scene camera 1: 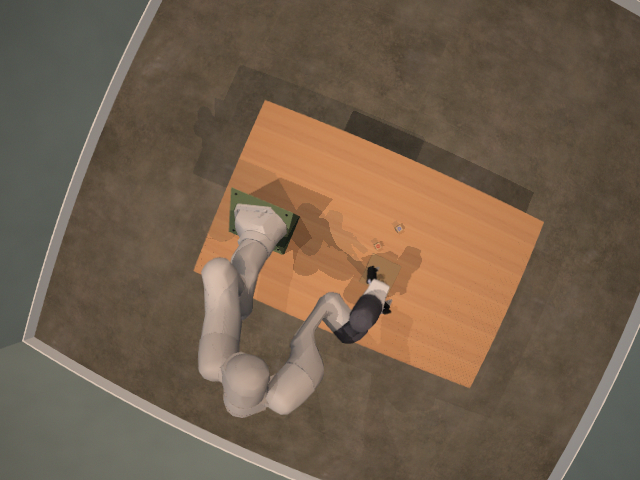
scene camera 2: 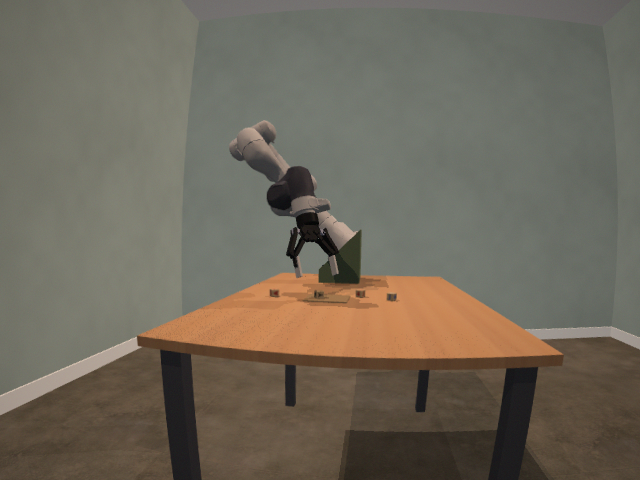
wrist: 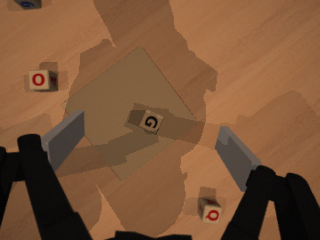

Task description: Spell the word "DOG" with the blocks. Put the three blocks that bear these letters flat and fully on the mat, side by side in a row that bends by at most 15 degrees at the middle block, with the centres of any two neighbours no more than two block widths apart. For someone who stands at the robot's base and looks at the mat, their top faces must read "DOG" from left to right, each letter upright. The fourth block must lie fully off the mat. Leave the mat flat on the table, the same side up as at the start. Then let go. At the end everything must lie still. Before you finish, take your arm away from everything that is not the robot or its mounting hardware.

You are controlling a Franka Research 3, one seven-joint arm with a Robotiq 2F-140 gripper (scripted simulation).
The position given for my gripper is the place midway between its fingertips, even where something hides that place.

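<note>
My gripper (scene camera 2: 318,275) in sight. Gripper also in the wrist view (wrist: 152,130).
</note>
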